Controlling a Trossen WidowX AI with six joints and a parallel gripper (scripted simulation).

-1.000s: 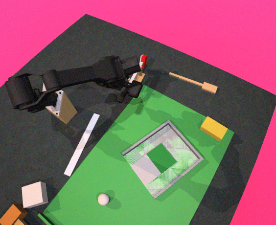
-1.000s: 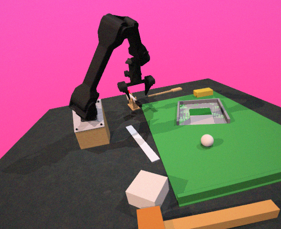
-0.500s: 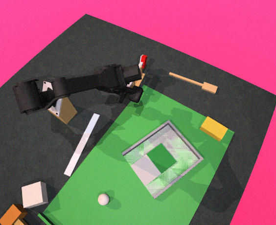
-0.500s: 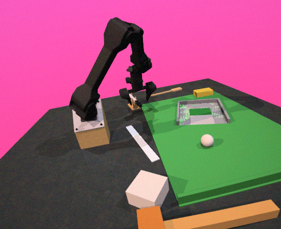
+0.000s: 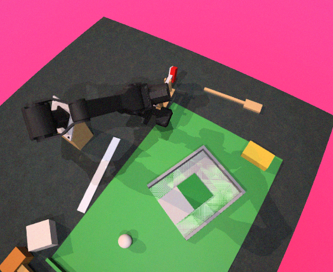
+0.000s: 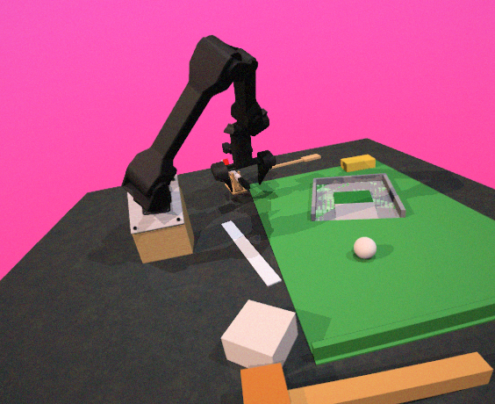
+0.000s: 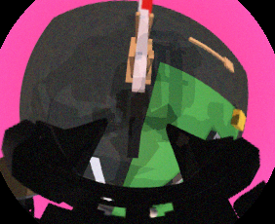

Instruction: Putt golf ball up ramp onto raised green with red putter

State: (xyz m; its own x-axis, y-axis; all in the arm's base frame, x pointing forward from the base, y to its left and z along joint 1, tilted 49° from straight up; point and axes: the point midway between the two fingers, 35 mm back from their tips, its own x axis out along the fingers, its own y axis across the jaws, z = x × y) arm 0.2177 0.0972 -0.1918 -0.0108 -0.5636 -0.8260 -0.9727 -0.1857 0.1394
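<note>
My gripper tip is 30 mm past the white strip, 270 mm to the left of it and 40 mm above it. From my gripper tip the other things lie so: white golf ball (210 mm ahead, 390 mm to the right, 20 mm below); wooden stand (30 mm behind, 130 mm to the left, 10 mm below); yellow block (400 mm ahead, 110 mm to the left, 30 mm below).
</note>
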